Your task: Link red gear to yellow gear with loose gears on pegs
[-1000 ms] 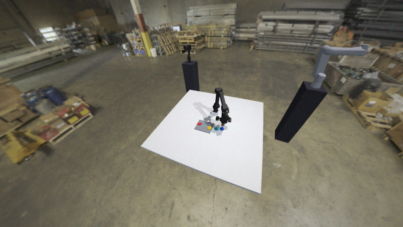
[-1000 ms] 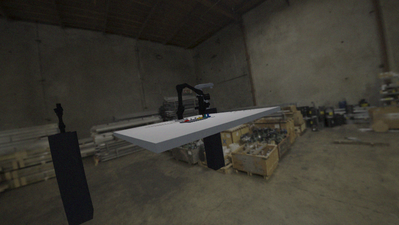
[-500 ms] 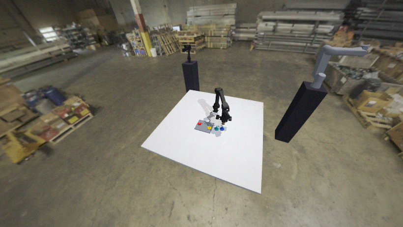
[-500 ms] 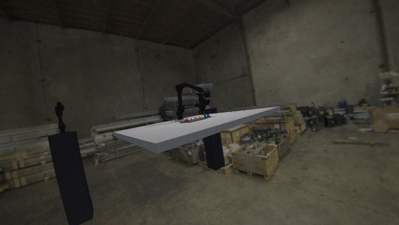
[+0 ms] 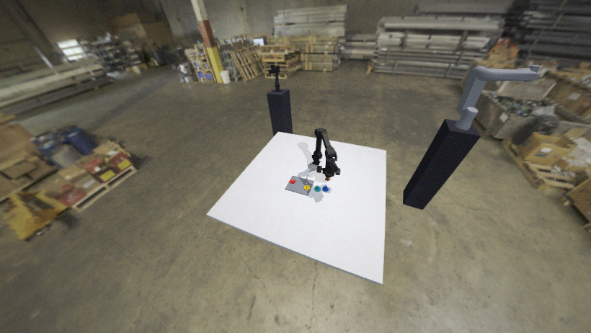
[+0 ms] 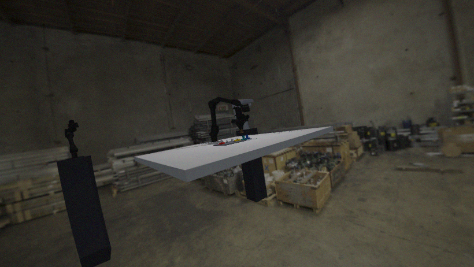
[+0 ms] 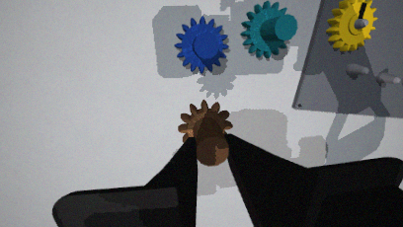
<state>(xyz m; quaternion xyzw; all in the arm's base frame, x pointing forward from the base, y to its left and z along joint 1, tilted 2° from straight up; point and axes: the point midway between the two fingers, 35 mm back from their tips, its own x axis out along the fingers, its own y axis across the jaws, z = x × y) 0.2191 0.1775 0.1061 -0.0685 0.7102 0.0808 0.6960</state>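
Right now the red gear is 100 mm ahead of my gripper tip, 290 mm to the right of it and 70 mm below it. Round my gripper tip: brown gear 10 mm below; then teal gear 90 mm ahead, 60 mm to the right, 70 mm below; then blue gear 60 mm ahead, 10 mm to the left, 70 mm below.
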